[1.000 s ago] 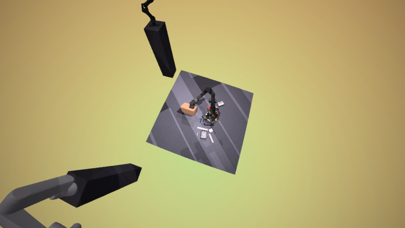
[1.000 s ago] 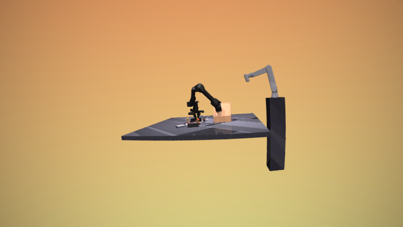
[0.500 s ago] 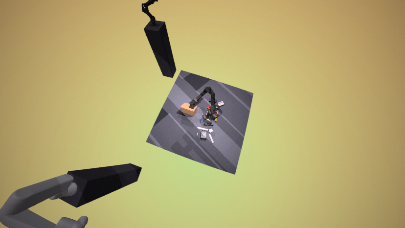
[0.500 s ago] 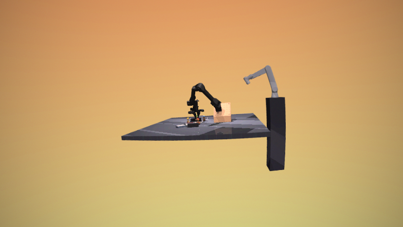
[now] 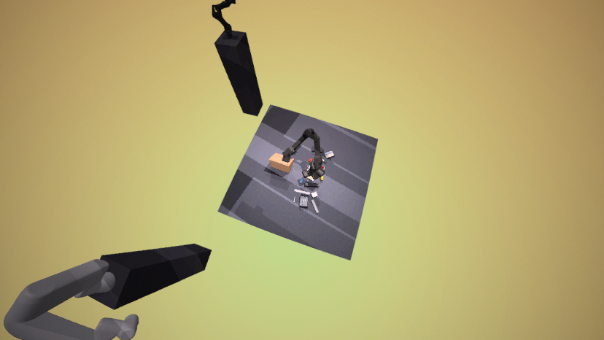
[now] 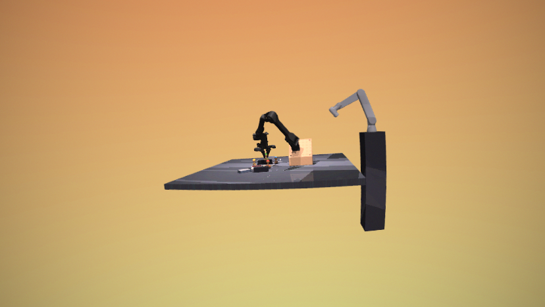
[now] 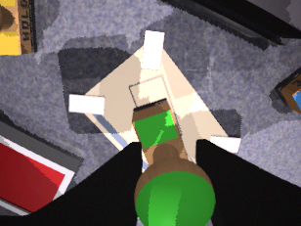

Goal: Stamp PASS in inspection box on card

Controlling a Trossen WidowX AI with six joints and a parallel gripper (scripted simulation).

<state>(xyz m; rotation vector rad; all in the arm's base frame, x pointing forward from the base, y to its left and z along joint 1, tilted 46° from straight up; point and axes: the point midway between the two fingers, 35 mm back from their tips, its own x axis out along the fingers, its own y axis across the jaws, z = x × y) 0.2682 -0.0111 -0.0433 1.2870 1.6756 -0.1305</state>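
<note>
Right now my gripper tip is 3 cm short of the dark flat slab, 9 cm to the left of it and 5 cm above it. The rest, counted from my gripper tip: blue stamp 8 cm behind, 8 cm to the right, 5 cm below; then green-topped stamp 1 cm below; then cream card 1 cm behind, 1 cm to the left, 7 cm below.
</note>
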